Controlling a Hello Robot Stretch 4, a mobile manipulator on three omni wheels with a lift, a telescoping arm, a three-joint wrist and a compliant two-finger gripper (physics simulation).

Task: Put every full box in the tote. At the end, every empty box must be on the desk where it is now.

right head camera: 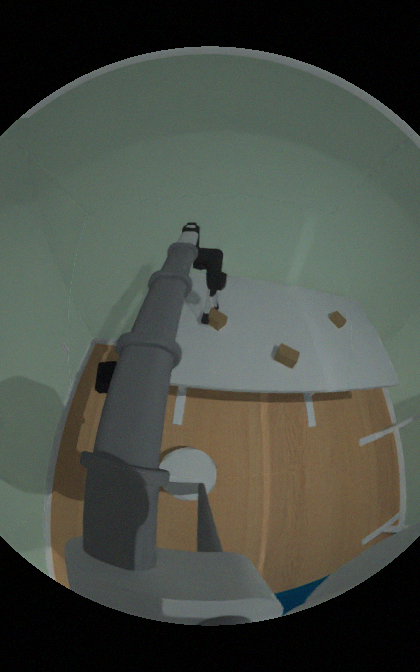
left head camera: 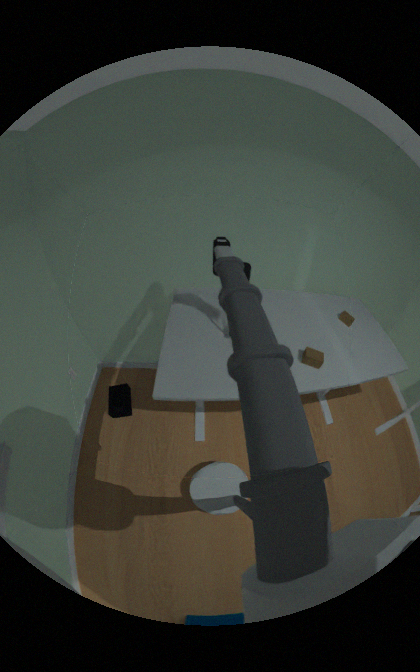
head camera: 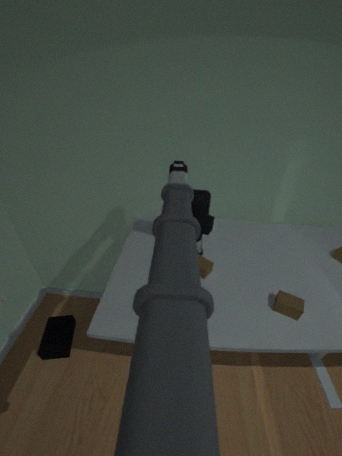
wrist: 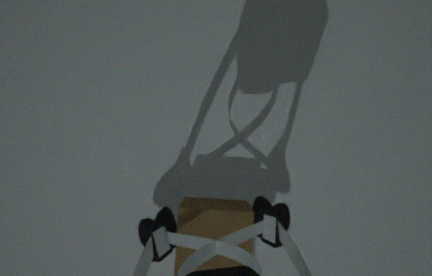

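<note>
My gripper (right head camera: pixel 211 313) (wrist: pixel 214 217) is at the left part of the white desk (head camera: pixel 250 265) (left head camera: pixel 190 350) (right head camera: pixel 255 335) (wrist: pixel 75 125), its two black fingertips against opposite sides of a brown box (head camera: pixel 205 267) (right head camera: pixel 218 320) (wrist: pixel 215 220). The arm hides part of this box in the head view. A second brown box (head camera: pixel 289 305) (left head camera: pixel 313 357) (right head camera: pixel 287 355) sits nearer the front edge. A third brown box (head camera: pixel 339 254) (left head camera: pixel 346 318) (right head camera: pixel 337 319) sits farther right. Whether each box is full or empty cannot be told. No tote can be made out for certain.
A black block (head camera: pixel 58 337) (left head camera: pixel 120 400) (right head camera: pixel 105 377) stands on the wooden floor left of the desk. A round white disc (left head camera: pixel 218 488) (right head camera: pixel 192 473) is on the floor before the desk. Part of a blue object (left head camera: pixel 215 619) (right head camera: pixel 299 595) shows at the bottom edge. A wall stands behind the desk.
</note>
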